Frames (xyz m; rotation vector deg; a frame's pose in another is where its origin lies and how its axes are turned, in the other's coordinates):
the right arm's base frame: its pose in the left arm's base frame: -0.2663 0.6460 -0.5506 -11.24 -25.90 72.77
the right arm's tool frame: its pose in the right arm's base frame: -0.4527 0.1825 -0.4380 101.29 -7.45 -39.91
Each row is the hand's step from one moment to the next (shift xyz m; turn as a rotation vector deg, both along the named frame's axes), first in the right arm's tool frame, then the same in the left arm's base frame.
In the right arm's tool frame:
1: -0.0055 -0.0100 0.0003 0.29 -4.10 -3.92
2: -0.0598 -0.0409 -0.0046 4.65 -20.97 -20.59
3: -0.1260 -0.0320 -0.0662 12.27 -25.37 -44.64
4: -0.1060 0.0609 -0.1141 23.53 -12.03 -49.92
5: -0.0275 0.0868 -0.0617 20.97 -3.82 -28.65
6: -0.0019 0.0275 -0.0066 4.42 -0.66 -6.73
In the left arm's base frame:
1: -0.0032 -0.0046 -0.0099 -2.27 2.79 -4.40
2: -0.0443 -0.0403 -0.0410 -9.67 16.84 -22.54
3: -0.1351 -0.0409 -0.0369 -20.45 39.20 -28.84
4: -0.1584 0.0129 0.0519 -16.62 51.56 -15.99
5: -0.0669 0.0307 0.0817 -4.30 34.92 -6.12
6: -0.0074 0.0051 0.0269 -1.39 7.87 -1.20

